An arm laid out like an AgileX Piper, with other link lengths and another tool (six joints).
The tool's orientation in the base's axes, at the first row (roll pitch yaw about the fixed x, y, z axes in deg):
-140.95, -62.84, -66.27
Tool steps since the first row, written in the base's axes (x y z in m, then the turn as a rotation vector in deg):
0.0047, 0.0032, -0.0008, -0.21, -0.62, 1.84
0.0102, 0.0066, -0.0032, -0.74, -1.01, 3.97
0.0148, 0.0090, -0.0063, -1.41, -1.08, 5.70
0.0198, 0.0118, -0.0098, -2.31, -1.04, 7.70
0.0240, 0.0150, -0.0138, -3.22, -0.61, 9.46
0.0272, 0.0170, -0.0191, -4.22, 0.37, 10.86
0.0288, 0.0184, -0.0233, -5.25, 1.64, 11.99
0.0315, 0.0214, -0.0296, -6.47, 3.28, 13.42
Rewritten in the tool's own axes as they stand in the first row. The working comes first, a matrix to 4 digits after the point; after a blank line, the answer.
The tool's axes in the first row as the columns of a matrix, in the base's axes (used below as rounded here):
0.1837, -0.4854, 0.8548
-0.4179, -0.8257, -0.3790
0.8897, -0.2876, -0.3545

-0.0012, -0.0047, 0.0031, 1.86, 0.08, -0.60
-0.0037, -0.0095, 0.0074, 3.82, 0.05, -1.66
-0.0066, -0.0128, 0.0115, 5.26, -0.06, -2.82
-0.0100, -0.0165, 0.0159, 6.86, -0.23, -4.31
-0.0141, -0.0201, 0.0197, 8.08, -0.65, -5.87
-0.0191, -0.0217, 0.0236, 8.73, -1.38, -7.60
-0.0231, -0.0225, 0.0259, 9.02, -2.25, -9.36
-0.0295, -0.0244, 0.0293, 9.38, -3.43, -11.53

